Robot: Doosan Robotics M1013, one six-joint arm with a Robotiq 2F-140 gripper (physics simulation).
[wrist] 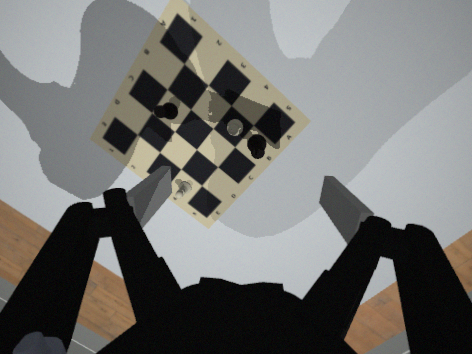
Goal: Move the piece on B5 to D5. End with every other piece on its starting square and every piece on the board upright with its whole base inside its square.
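Places are measured from the arm's base along level axes (x ahead, y right, z down), in millimetres.
Pixels of known places: gripper, fingertip midpoint: [245, 184].
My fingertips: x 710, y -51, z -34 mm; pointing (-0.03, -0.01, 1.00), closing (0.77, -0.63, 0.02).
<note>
Ahead of a thing's pixels: the offset from my fingertips to its top centre. "spot": to the spot under its first point. Level surfaces: height alone.
The black piece on B5 @[dy -23, dx -5, dz +38 mm] [256, 145] stands upright near the board's right corner, partly over its light square. D5 is a light square @[spot: dy +57, dx -4, dz +102 mm] [219, 184] with no piece on it, between the dark squares C5 and E5. A pale piece @[dy -20, dx -41, dz +58 mm] [235, 127] stands on B4, right beside the B5 piece. Another black piece @[dy +23, dx -120, dz +69 mm] [167, 111] stands on C2, and a pale piece @[dy +96, dx -38, dz +70 mm] [183, 188] stands on E4. My gripper [245, 184] is open and empty, high above the board's lower side, its fingers wide apart; the left fingertip overlaps the board's lower left edge in view.
The chessboard @[spot: dy -82, dx +16, dz +102 mm] [300, 121] lies turned diagonally on a pale table top @[dz +108 mm] [280, 270], with letters and numbers along its rim. Large shadows of the arm fall across the table and part of the board. A wooden floor [107, 300] shows beyond the table's edge at the lower left and right.
</note>
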